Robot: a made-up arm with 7 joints. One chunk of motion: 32 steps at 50 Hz.
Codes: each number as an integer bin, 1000 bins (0 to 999) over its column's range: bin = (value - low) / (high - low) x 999, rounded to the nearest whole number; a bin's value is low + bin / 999 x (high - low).
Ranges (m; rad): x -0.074..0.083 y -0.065..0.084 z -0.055..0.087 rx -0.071..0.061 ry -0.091..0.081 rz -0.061..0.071
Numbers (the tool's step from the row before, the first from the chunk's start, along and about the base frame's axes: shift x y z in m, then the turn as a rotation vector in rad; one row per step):
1: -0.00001 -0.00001 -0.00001 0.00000 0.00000 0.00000
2: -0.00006 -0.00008 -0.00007 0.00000 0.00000 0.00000
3: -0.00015 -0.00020 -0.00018 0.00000 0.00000 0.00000
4: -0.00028 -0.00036 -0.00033 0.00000 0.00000 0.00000
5: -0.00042 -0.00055 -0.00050 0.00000 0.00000 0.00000
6: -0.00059 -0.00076 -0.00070 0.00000 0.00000 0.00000
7: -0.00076 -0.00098 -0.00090 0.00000 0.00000 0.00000
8: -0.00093 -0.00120 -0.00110 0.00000 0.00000 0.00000
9: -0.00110 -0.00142 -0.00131 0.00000 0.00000 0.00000
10: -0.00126 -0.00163 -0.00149 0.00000 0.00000 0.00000
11: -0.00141 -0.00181 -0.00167 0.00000 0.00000 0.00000
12: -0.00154 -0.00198 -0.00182 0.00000 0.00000 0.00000
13: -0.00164 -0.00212 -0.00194 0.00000 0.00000 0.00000
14: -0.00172 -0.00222 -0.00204 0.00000 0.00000 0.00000
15: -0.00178 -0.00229 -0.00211 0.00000 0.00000 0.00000
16: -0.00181 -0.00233 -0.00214 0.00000 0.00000 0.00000
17: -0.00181 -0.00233 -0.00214 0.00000 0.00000 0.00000
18: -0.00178 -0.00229 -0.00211 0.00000 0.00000 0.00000
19: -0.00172 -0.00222 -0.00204 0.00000 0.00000 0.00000
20: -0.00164 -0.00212 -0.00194 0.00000 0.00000 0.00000
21: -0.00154 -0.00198 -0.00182 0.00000 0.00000 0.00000
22: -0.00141 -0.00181 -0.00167 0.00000 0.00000 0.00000
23: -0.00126 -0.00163 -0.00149 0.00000 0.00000 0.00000
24: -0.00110 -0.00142 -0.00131 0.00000 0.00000 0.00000
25: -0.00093 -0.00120 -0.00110 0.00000 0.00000 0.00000
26: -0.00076 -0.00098 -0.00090 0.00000 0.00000 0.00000
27: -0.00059 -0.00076 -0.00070 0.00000 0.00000 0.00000
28: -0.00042 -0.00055 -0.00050 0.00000 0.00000 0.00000
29: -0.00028 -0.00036 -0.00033 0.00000 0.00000 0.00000
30: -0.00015 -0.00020 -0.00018 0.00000 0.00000 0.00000
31: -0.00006 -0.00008 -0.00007 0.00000 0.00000 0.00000
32: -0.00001 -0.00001 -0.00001 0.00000 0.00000 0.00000
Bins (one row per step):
1: 471 436 387 537 529 462
2: 470 435 386 537 529 462
3: 470 434 386 537 529 462
4: 469 433 385 537 529 462
5: 468 432 383 537 529 462
6: 467 431 382 537 529 462
7: 466 429 381 537 529 462
8: 465 428 379 537 529 462
9: 464 426 378 537 529 462
10: 463 425 376 537 529 462
11: 462 424 375 537 529 462
12: 461 423 374 537 529 462
13: 460 422 373 537 529 462
14: 460 421 373 537 529 462
15: 460 420 372 537 529 462
16: 459 420 372 537 529 462
17: 459 420 372 537 529 462
18: 460 420 372 537 529 462
19: 460 421 373 537 529 462
20: 460 422 373 537 529 462
21: 461 423 374 537 529 462
22: 462 424 375 537 529 462
23: 463 425 376 537 529 462
24: 464 426 378 537 529 462
25: 465 428 379 537 529 462
26: 466 429 381 537 529 462
27: 467 431 382 537 529 462
28: 468 432 383 537 529 462
29: 469 433 385 537 529 462
30: 470 434 386 537 529 462
31: 470 435 386 537 529 462
32: 471 436 387 537 529 462

